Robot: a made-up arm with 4 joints. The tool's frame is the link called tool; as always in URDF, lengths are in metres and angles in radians. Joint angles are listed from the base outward.
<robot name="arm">
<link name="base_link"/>
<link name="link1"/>
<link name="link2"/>
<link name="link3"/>
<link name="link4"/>
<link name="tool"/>
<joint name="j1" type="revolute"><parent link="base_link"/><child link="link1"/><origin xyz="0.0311 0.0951 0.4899"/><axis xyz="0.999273 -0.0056 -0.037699"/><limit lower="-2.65" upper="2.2"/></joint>
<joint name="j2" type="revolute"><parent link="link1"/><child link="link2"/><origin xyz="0.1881 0.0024 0.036"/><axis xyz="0 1 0"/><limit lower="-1.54" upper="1.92"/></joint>
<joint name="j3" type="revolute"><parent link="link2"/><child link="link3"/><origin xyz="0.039 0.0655 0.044"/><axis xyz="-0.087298 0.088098 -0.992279"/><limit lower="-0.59" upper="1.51"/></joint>
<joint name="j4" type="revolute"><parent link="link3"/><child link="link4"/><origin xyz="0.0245 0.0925 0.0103"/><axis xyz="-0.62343 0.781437 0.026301"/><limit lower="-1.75" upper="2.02"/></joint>
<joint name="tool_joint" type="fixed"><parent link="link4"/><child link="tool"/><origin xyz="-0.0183 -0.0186 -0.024" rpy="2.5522 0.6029 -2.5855"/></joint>
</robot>
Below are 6 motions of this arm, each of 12 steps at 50 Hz.
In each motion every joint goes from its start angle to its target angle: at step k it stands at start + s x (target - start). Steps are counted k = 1, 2, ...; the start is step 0. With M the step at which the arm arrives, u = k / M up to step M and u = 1 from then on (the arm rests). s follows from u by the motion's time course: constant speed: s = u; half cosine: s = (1 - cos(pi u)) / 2; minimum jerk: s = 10 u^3 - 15 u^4 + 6 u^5.
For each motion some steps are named. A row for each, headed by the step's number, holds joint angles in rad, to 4 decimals.
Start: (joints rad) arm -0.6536 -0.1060 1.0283 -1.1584
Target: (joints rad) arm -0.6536 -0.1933 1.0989 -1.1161
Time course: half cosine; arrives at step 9
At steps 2, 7, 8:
2: -0.6536 -0.1162 1.0366 -1.1535
7: -0.6536 -0.1831 1.0906 -1.1210
8: -0.6536 -0.1907 1.0968 -1.1174

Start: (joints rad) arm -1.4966 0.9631 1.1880 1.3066
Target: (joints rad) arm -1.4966 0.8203 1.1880 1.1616
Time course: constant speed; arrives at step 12
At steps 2, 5, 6, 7, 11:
2: -1.4966 0.9393 1.1880 1.2824
5: -1.4966 0.9036 1.1880 1.2462
6: -1.4966 0.8917 1.1880 1.2341
7: -1.4966 0.8798 1.1880 1.2220
11: -1.4966 0.8322 1.1880 1.1737

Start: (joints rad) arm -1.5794 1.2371 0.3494 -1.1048
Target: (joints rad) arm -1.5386 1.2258 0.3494 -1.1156
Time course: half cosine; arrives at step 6
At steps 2, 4, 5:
2: -1.5692 1.2343 0.3494 -1.1075
4: -1.5488 1.2286 0.3494 -1.1129
5: -1.5413 1.2266 0.3494 -1.1149

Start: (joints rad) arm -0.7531 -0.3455 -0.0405 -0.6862
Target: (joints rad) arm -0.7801 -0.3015 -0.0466 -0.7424
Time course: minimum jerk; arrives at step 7
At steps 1, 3, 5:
1: -0.7537 -0.3445 -0.0406 -0.6875
3: -0.7630 -0.3293 -0.0427 -0.7069
5: -0.7762 -0.3079 -0.0457 -0.7343

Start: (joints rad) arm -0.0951 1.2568 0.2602 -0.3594
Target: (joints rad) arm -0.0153 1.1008 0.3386 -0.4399
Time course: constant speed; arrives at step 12
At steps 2, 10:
2: -0.0818 1.2308 0.2733 -0.3728
10: -0.0286 1.1268 0.3255 -0.4265

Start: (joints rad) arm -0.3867 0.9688 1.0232 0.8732
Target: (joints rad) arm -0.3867 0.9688 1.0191 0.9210
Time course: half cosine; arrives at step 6
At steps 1, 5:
1: -0.3867 0.9688 1.0229 0.8764
5: -0.3867 0.9688 1.0194 0.9178

